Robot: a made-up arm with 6 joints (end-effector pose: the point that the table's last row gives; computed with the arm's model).
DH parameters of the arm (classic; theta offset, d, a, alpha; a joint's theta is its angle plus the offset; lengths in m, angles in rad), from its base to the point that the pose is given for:
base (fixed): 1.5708 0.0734 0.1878 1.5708
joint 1: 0 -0.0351 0.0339 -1.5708
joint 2: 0 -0.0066 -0.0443 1.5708
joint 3: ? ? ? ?
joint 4: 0 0.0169 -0.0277 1.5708
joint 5: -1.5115 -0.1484 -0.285 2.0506
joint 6: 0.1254 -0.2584 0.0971 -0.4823
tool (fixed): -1.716 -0.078 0 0
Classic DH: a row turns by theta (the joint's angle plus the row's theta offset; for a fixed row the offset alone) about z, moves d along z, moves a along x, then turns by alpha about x.
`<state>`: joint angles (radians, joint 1 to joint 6).
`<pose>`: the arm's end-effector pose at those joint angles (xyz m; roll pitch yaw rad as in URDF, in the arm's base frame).
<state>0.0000 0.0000 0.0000 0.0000 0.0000 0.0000</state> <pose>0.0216 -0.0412 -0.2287 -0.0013 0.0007 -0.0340</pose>
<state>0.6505 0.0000 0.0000 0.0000 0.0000 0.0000</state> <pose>0.0216 0.1886 -0.3057 0.6489 0.0212 -0.0267</pose>
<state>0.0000 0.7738 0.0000 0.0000 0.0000 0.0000</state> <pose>0.1892 0.0733 -0.2287 -0.0013 0.0007 0.7398</pose>
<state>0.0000 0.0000 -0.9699 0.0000 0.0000 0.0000</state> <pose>0.0216 -0.1900 0.0800 -0.9709 -0.0277 -0.0198</pose>
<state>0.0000 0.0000 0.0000 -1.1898 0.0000 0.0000</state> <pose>-0.2334 -0.0412 -0.0809 -0.0862 1.1890 -0.0915</pose>
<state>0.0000 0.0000 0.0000 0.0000 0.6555 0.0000</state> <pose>0.0216 -0.1762 -0.0457 -0.6565 -0.0202 -0.0274</pose>
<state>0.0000 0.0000 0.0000 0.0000 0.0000 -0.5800</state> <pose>0.0672 -0.0720 -0.2507 -0.2470 -0.1035 -0.5380</pose>
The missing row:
joint 3: -1.5708 0.0384 0.0332 1.5708
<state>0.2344 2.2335 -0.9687 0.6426 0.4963 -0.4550</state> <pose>0.1304 0.4967 0.3818 -2.1618 -0.8094 3.1187</pose>
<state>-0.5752 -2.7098 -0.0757 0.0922 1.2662 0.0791</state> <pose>-0.2305 0.5621 -0.0270 -0.7698 -0.2829 -2.7926</pose>
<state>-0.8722 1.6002 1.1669 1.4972 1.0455 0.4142</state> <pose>0.1038 -0.0721 -0.1585 -0.2340 -0.0488 0.6899</pose>
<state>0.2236 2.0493 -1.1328 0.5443 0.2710 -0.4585</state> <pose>0.1808 0.4992 0.3502 -1.9537 -0.7631 2.7550</pose>
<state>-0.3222 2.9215 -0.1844 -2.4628 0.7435 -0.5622</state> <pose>0.0993 0.6307 -0.0434 2.3280 1.0360 0.1620</pose>
